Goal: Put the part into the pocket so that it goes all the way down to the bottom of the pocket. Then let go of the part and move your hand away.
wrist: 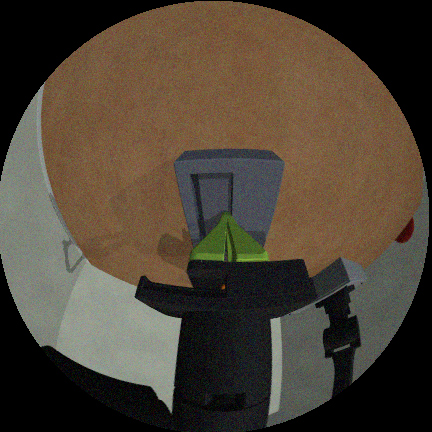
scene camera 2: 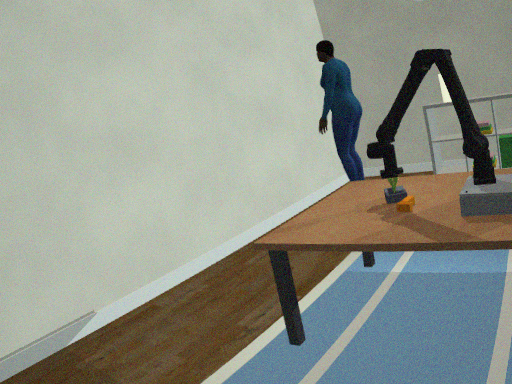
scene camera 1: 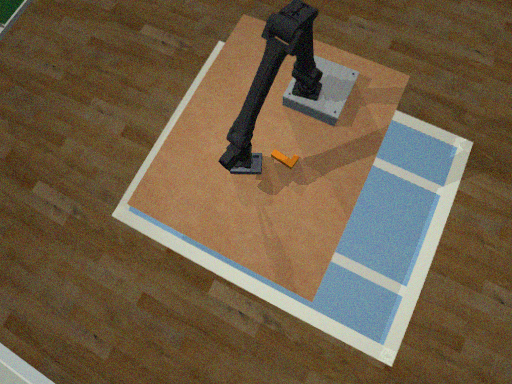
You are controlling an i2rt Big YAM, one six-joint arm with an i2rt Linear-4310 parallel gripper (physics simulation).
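Pixels of known places: gripper, between the fingertips: (wrist: 225,216) (scene camera 2: 394,192) (scene camera 1: 245,163); arm's base, origin of its link: (wrist: 334,294) (scene camera 2: 484,180) (scene camera 1: 306,89).
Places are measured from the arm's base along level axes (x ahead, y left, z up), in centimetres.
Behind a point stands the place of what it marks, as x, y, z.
The orange L-shaped part (scene camera 1: 285,158) @[32.8, 0.4, -4.5] (scene camera 2: 406,204) @[31.6, 5.3, -4.6] lies flat on the table, beside the pocket block and apart from it. The grey-blue block with the pocket (scene camera 1: 255,164) @[38.7, -11.8, -7.0] (scene camera 2: 395,195) @[38.5, -8.8, -4.4] (wrist: 255,185) @[39.1, -20.8, -3.9] sits on the table. In the wrist view the pocket (wrist: 216,195) @[41.7, -17.0, -7.0] is a recess in its top, its floor visible at the far end; the near end is hidden by the fingers. My gripper (scene camera 2: 393,190) @[40.3, -16.0, -5.0] (wrist: 225,216) @[40.3, -16.0, -5.0] is shut, its green fingertips together with nothing between them, low over the block. In scene camera 1 the arm hides the fingertips and part of the block.
The arm's grey base (scene camera 1: 327,92) @[-1.4, 9.2, 0.1] (scene camera 2: 485,202) @[0.8, 18.2, -3.0] stands on the wooden table (scene camera 1: 215,215) @[66.1, -20.9, -7.5] (scene camera 2: 325,225) @[63.0, 13.5, -7.5]. A person (scene camera 2: 341,100) stands behind the table by the wall. A shelf unit (scene camera 2: 428,135) stands farther back. A red object (wrist: 405,231) shows at the wrist view's right edge.
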